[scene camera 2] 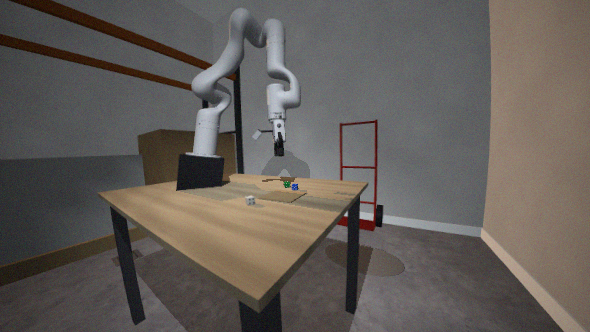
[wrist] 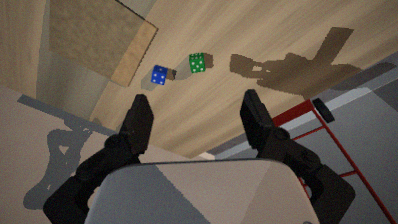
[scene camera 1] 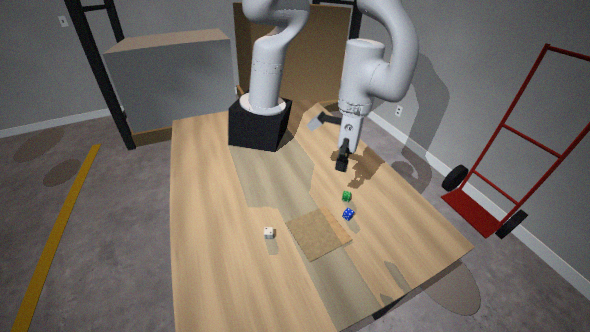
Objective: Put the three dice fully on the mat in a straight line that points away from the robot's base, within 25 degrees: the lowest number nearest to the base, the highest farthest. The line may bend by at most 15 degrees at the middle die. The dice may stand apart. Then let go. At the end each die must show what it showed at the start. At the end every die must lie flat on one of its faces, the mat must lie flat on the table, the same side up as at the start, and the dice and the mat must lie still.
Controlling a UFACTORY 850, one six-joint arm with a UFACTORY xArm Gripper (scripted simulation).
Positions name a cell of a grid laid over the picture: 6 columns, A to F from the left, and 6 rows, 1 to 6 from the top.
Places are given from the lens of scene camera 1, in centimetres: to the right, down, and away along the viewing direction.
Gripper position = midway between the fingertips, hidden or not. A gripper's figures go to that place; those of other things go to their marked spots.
my gripper (scene camera 1: D3): 14, -1, 65
tan mat (scene camera 1: D5): 6, 19, 62
